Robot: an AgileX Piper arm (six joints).
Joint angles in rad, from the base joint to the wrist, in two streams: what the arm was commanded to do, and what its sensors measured. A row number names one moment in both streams.
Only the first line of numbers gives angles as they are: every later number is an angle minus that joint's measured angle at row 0.
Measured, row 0: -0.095 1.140 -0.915 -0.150 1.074 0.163
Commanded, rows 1 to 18: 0.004 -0.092 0.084 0.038 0.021 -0.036; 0.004 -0.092 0.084 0.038 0.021 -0.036; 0.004 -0.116 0.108 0.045 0.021 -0.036; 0.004 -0.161 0.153 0.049 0.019 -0.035; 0.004 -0.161 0.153 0.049 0.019 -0.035; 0.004 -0.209 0.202 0.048 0.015 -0.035; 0.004 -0.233 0.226 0.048 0.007 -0.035; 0.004 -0.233 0.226 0.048 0.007 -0.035; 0.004 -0.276 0.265 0.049 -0.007 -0.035; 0.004 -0.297 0.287 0.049 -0.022 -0.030; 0.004 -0.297 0.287 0.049 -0.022 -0.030; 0.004 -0.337 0.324 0.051 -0.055 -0.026; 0.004 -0.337 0.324 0.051 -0.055 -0.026; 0.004 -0.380 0.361 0.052 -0.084 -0.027; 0.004 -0.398 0.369 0.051 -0.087 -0.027; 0.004 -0.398 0.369 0.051 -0.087 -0.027; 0.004 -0.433 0.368 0.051 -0.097 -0.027; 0.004 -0.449 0.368 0.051 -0.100 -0.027
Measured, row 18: 0.000 -0.406 0.362 0.054 -0.067 -0.027
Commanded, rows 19 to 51: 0.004 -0.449 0.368 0.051 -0.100 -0.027; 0.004 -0.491 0.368 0.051 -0.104 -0.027; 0.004 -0.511 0.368 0.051 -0.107 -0.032; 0.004 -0.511 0.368 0.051 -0.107 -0.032; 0.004 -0.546 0.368 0.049 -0.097 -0.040; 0.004 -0.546 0.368 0.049 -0.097 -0.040; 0.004 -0.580 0.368 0.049 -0.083 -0.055; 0.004 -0.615 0.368 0.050 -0.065 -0.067; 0.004 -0.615 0.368 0.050 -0.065 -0.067; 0.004 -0.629 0.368 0.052 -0.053 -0.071; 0.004 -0.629 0.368 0.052 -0.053 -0.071; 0.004 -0.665 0.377 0.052 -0.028 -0.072; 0.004 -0.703 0.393 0.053 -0.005 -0.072; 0.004 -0.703 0.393 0.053 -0.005 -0.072; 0.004 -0.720 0.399 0.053 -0.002 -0.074; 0.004 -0.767 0.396 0.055 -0.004 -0.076; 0.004 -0.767 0.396 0.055 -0.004 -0.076; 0.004 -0.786 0.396 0.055 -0.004 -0.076; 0.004 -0.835 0.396 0.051 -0.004 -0.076; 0.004 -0.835 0.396 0.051 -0.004 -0.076; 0.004 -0.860 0.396 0.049 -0.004 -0.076; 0.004 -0.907 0.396 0.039 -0.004 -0.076; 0.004 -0.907 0.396 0.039 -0.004 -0.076; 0.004 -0.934 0.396 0.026 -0.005 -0.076; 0.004 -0.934 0.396 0.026 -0.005 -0.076; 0.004 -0.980 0.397 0.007 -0.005 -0.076; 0.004 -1.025 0.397 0.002 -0.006 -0.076; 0.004 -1.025 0.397 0.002 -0.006 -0.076; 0.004 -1.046 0.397 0.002 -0.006 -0.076; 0.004 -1.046 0.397 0.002 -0.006 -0.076; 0.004 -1.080 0.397 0.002 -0.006 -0.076; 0.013 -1.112 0.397 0.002 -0.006 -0.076; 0.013 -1.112 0.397 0.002 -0.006 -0.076
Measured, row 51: 0.000 -1.067 0.395 0.009 -0.003 -0.072
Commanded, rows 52 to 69: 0.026 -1.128 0.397 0.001 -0.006 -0.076; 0.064 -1.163 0.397 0.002 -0.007 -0.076; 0.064 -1.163 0.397 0.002 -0.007 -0.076; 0.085 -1.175 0.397 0.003 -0.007 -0.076; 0.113 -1.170 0.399 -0.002 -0.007 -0.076; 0.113 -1.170 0.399 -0.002 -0.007 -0.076; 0.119 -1.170 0.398 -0.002 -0.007 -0.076; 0.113 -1.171 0.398 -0.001 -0.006 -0.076; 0.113 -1.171 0.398 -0.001 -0.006 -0.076; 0.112 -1.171 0.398 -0.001 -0.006 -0.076; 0.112 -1.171 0.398 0.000 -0.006 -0.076; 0.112 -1.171 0.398 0.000 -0.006 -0.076; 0.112 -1.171 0.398 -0.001 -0.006 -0.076; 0.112 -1.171 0.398 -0.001 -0.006 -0.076; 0.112 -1.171 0.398 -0.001 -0.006 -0.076; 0.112 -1.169 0.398 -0.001 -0.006 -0.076; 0.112 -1.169 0.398 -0.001 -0.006 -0.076; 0.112 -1.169 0.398 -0.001 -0.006 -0.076
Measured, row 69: 0.113 -1.144 0.395 0.006 -0.003 -0.072
